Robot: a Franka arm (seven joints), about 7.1 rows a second.
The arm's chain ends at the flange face. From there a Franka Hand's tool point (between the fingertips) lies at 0.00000 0.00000 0.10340 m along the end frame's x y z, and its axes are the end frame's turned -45 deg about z.
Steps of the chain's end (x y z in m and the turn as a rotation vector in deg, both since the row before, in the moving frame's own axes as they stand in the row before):
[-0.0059, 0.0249, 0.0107, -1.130, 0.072, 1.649]
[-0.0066, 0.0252, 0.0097, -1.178, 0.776, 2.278]
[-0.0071, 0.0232, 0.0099, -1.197, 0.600, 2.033]
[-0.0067, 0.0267, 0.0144, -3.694, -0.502, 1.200]
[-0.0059, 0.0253, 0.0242, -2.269, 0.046, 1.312]
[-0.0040, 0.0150, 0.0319, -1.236, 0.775, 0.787]
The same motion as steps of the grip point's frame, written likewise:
[-0.0232, 0.0149, 0.0107, -0.850, -0.748, 1.649]
[-0.0230, 0.0156, 0.0097, -1.382, -0.284, 2.278]
[-0.0222, 0.0137, 0.0099, -1.271, -0.422, 2.033]
[-0.0290, 0.0182, 0.0142, -2.257, -2.967, 1.200]
[-0.0249, 0.0166, 0.0241, -1.637, -1.572, 1.312]
[-0.0140, 0.0103, 0.0319, -1.422, -0.326, 0.787]

